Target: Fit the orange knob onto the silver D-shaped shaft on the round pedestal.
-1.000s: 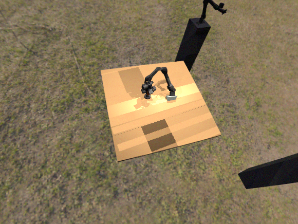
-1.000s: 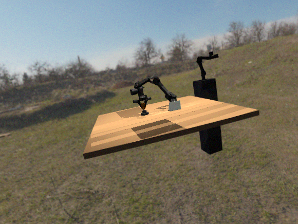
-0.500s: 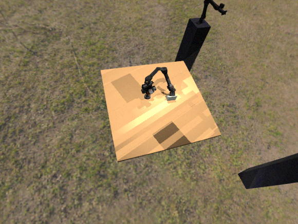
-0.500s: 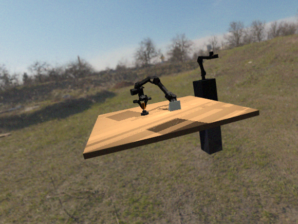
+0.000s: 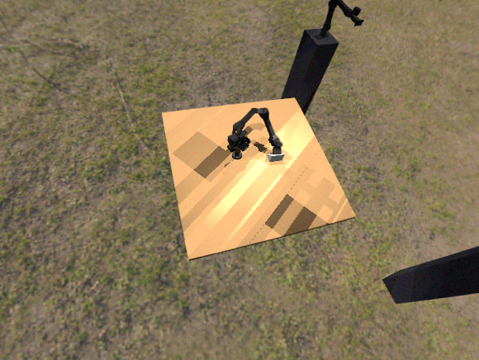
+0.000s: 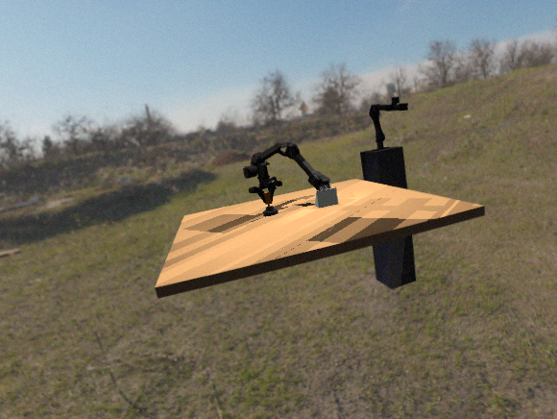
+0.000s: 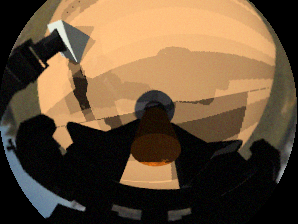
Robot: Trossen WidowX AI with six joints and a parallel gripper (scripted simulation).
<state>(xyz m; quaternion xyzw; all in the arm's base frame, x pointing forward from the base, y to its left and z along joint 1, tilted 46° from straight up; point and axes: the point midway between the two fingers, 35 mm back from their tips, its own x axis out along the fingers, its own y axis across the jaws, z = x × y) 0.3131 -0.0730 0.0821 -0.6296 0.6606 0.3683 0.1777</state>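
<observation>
My gripper tip is 3 cm below the orange knob. The rest, counted from my gripper tip: round dark pedestal 4 cm below.
</observation>
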